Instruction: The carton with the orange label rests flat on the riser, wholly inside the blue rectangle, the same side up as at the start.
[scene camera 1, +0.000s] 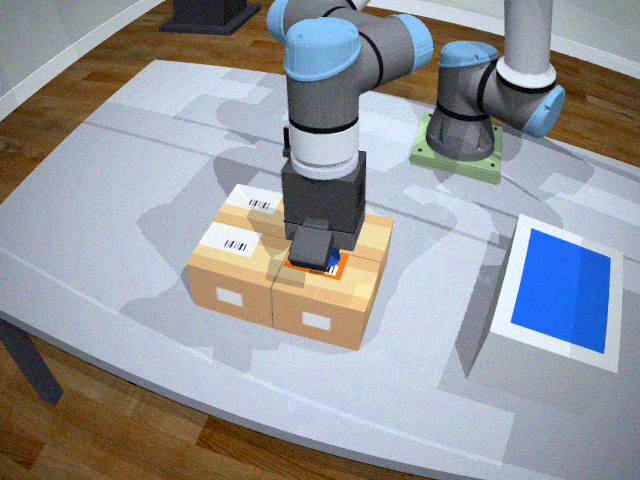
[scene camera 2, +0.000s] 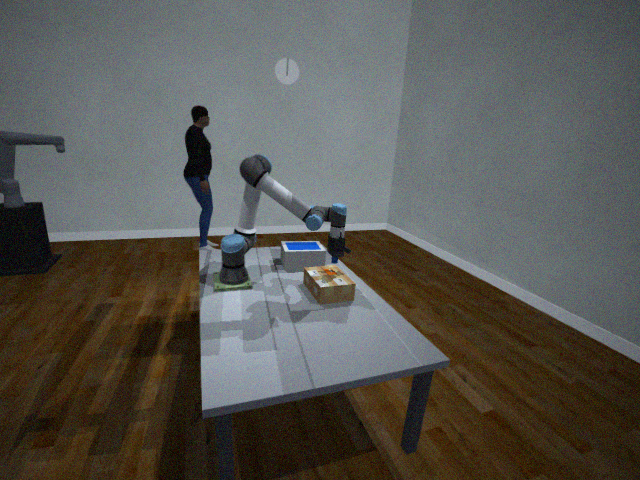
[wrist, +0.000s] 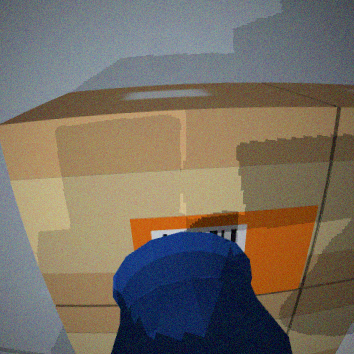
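Where they show: hand at its tool point: (scene camera 2: 334, 262) (wrist: 183, 289); arm's base at its link origin: (scene camera 1: 460, 141) (scene camera 2: 233, 278).
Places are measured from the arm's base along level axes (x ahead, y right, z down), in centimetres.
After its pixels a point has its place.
Note:
The carton with the orange label (scene camera 1: 323, 302) {x 54.8, y 14.7, z -6.3 cm} (scene camera 2: 321, 272) (wrist: 140, 197) {x 51.5, y 14.2, z -6.5 cm} stands at the front right of a two-by-two block of cartons on the table. Its orange label (scene camera 1: 293, 268) {x 50.5, y 20.2, z -6.5 cm} (wrist: 281, 253) {x 48.1, y 20.3, z -6.5 cm} faces up and is partly hidden by my tool. My blue suction cup (scene camera 1: 334, 258) (scene camera 2: 334, 258) (wrist: 182, 277) hangs straight over the label, very close to the carton's top; I cannot tell whether it touches. It holds nothing. The white riser (scene camera 1: 509, 294) {x 48.8, y -9.8, z -9.3 cm} (scene camera 2: 303, 258) {x 42.2, y -9.3, z -4.7 cm} stands to the right, apart from the cartons, and its blue rectangle (scene camera 1: 563, 289) {x 45.5, y -18.5, z -9.3 cm} (scene camera 2: 303, 246) {x 44.8, y -17.8, z -9.3 cm} is bare.
Three cartons with white labels (scene camera 1: 230, 242) {x 48.6, y 30.3, z -6.5 cm} (scene camera 1: 255, 203) {x 39.6, y 29.8, z -6.6 cm} (scene camera 1: 374, 234) {x 40.5, y 11.1, z -6.5 cm} sit tight against the orange-label carton. The arm's base (scene camera 1: 460, 139) {x 6.6, y 0.3, z -4.7 cm} on a green plate stands at the back right. A person (scene camera 2: 198, 170) stands beyond the table's far end.

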